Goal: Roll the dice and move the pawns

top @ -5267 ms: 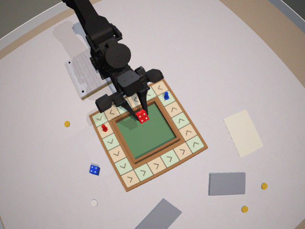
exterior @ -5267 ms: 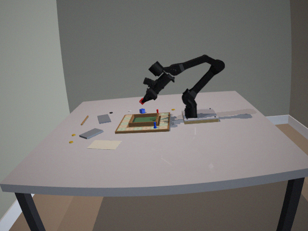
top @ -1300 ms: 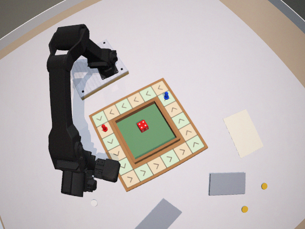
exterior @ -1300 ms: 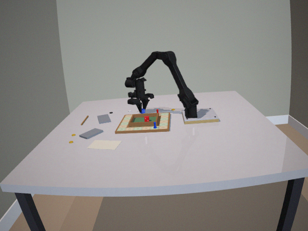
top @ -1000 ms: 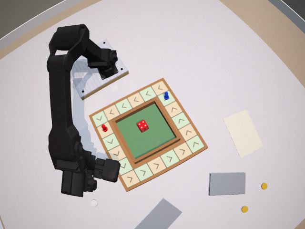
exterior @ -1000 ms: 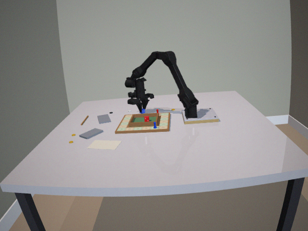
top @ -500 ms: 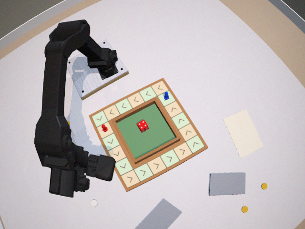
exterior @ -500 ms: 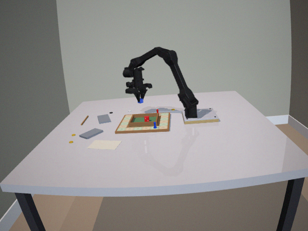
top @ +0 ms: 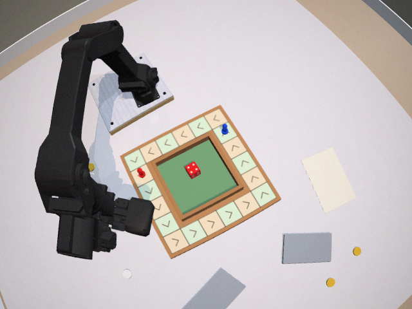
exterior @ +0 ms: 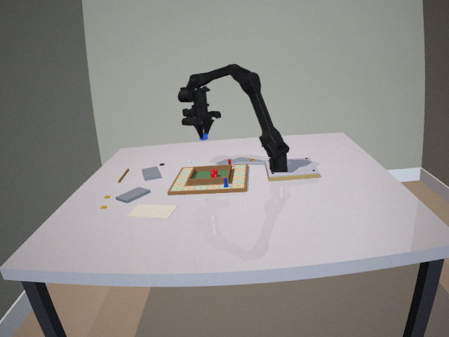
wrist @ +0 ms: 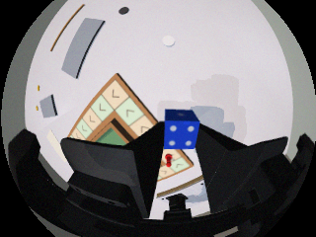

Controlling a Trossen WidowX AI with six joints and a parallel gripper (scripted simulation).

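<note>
Right now the red pawn is 110 mm behind my gripper tip, 80 mm to the left of it and 100 mm below it. The rest, counted from my gripper tip: green tray (50 mm behind, 190 mm to the left, 120 mm below); white disc (90 mm ahead, 60 mm to the right, 120 mm below); blue pawn (130 mm behind, 300 mm to the left, 100 mm below).
</note>
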